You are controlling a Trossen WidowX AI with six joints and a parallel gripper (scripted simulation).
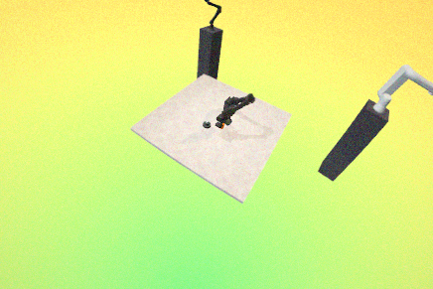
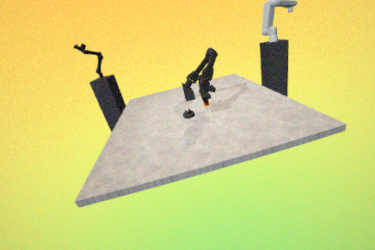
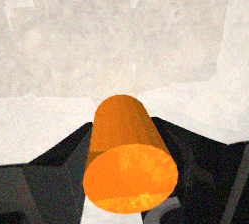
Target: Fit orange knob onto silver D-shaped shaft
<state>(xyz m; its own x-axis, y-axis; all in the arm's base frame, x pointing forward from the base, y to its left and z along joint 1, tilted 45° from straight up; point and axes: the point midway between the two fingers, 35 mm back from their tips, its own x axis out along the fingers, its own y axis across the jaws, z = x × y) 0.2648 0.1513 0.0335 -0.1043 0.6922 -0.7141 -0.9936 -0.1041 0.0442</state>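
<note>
Now: gripper tip 30 mm below the orange knob. The rest, counted from my gripper tip: silver shaft 140 mm to the right, 70 mm ahead.
</note>
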